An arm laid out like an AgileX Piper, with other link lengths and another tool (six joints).
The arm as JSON. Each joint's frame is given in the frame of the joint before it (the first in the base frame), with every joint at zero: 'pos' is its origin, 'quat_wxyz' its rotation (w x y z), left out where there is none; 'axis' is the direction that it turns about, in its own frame. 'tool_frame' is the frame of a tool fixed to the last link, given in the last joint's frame.
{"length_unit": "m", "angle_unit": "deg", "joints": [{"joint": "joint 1", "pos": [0.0, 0.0, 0.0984], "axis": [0.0, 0.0, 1.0]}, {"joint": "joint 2", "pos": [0.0, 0.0, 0.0], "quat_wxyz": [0.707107, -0.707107, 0.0, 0.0], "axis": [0.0, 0.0, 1.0]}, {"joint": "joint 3", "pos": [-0.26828, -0.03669, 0.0], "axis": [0.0, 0.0, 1.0]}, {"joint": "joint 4", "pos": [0.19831, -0.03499, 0.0], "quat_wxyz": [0.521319, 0.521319, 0.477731, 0.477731], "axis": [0.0, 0.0, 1.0]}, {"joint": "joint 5", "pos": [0.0, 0.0, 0.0], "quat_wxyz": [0.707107, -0.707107, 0.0, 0.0], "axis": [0.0, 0.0, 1.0]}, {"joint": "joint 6", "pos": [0.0, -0.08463, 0.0], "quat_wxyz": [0.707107, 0.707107, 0.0, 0.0], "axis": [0.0, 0.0, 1.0]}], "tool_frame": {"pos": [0.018, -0.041, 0.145], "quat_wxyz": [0.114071, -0.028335, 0.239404, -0.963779]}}
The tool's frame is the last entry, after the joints.
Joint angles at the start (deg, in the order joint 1, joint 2, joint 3, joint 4, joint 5, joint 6):
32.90, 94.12, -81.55, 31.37, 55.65, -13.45
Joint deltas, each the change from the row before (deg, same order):
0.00, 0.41, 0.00, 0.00, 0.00, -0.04
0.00, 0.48, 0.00, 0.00, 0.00, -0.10
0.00, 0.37, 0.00, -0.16, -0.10, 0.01
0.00, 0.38, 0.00, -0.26, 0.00, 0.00
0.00, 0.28, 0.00, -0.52, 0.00, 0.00
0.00, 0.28, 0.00, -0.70, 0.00, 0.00
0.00, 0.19, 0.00, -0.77, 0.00, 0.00
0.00, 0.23, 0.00, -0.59, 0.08, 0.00
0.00, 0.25, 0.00, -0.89, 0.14, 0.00
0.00, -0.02, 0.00, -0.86, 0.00, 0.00
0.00, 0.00, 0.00, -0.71, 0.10, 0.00
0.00, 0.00, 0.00, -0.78, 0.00, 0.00
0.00, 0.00, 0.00, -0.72, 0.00, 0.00
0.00, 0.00, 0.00, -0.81, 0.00, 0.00
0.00, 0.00, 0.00, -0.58, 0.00, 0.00
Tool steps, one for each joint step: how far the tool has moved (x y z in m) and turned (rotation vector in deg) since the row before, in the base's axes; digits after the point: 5 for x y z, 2 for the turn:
0.00034, 0.00020, -0.00253, -0.23, 0.32, 0.03
0.00042, 0.00023, -0.00295, -0.28, 0.34, 0.08
0.00087, -0.00019, -0.00234, -0.29, 0.15, -0.04
0.00067, -0.00059, -0.00264, -0.42, 0.18, 0.04
0.00103, -0.00138, -0.00229, -0.58, -0.04, 0.08
0.00132, -0.00191, -0.00245, -0.73, -0.14, 0.12
0.00138, -0.00215, -0.00193, -0.74, -0.25, 0.13
0.00081, -0.00172, -0.00208, -0.65, -0.06, 0.14
0.00111, -0.00267, -0.00252, -0.93, -0.16, 0.22
0.00145, -0.00251, -0.00060, -0.70, -0.48, 0.16
0.00086, -0.00219, -0.00069, -0.63, -0.30, 0.17
0.00135, -0.00228, -0.00059, -0.64, -0.42, 0.14
0.00125, -0.00211, -0.00051, -0.59, -0.38, 0.13
0.00142, -0.00238, -0.00054, -0.67, -0.43, 0.15
0.00102, -0.00170, -0.00036, -0.48, -0.31, 0.10

